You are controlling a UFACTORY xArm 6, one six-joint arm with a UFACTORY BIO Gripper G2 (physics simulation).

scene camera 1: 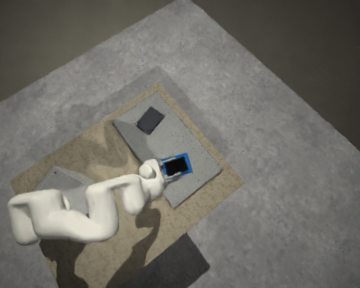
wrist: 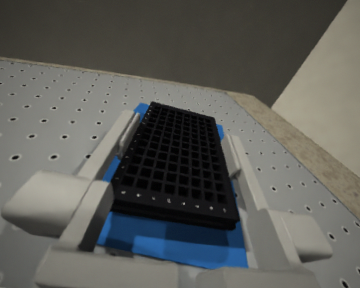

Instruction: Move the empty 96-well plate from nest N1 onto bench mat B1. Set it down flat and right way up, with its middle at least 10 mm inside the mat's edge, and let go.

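Places are measured from the arm's base along level axes (x left, y back, z up), in millimetres.
Pixels of known places: hand, its tool point: (scene camera 1: pixel 174 166) (wrist: pixel 181 145).
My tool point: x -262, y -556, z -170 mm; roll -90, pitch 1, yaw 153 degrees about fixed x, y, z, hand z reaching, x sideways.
Behind a point stands the place of what it marks.
The black 96-well plate (scene camera 1: pixel 175 166) {x -264, y -559, z -173 mm} (wrist: pixel 172 160) {x -253, y -550, z -180 mm} is held between the gripper's two fingers, level and with its wells facing up. My gripper (scene camera 1: pixel 173 167) {x -262, y -556, z -170 mm} (wrist: pixel 181 144) {x -262, y -556, z -170 mm} is shut on the plate's long sides. The blue bench mat B1 (scene camera 1: pixel 187 157) {x -277, y -653, z -193 mm} (wrist: pixel 125 235) {x -210, y -511, z -193 mm} lies directly under the plate and shows around its edges, with a shadow in front of the plate. Whether the plate touches the mat or hangs slightly above it, I cannot tell. The plate hides the mat's middle. Nest N1 cannot be identified for certain; it may be the dark grey block (scene camera 1: pixel 150 120) {x 69, y -672, z -183 mm} behind.
The mat lies on a grey perforated board (scene camera 1: pixel 202 167) {x -387, y -669, z -195 mm} (wrist: pixel 50 125) {x -156, y -630, z -195 mm}, which rests on a tan bench top (scene camera 1: pixel 227 182) {x -556, y -703, z -208 mm} (wrist: pixel 300 142) {x -544, y -558, z -208 mm}. A grey box (scene camera 1: pixel 60 181) {x 71, y -101, z 23 mm} stands near the arm's base at the left. A dark rectangle (scene camera 1: pixel 175 265) lies at the lower edge of the scene view.
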